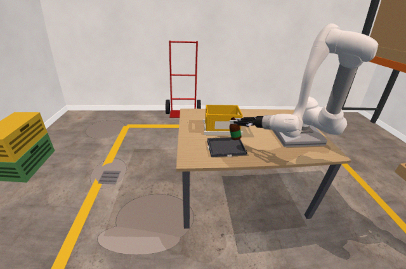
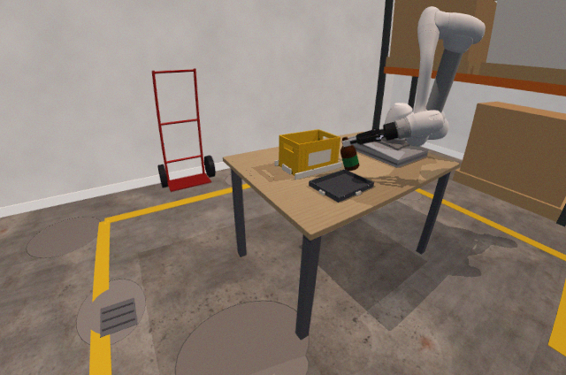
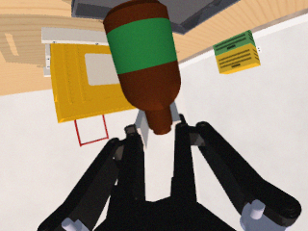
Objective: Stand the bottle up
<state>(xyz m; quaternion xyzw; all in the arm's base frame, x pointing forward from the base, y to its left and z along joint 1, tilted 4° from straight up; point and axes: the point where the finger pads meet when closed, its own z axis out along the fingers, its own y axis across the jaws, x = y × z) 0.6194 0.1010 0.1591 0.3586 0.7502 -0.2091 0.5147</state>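
My hand is 60 mm above the bottle. From my hand the other things lie so: dark tray 200 mm below, 50 mm ahead, 20 mm to the left; then yellow crate 250 mm to the right, 120 mm below, 20 mm ahead.
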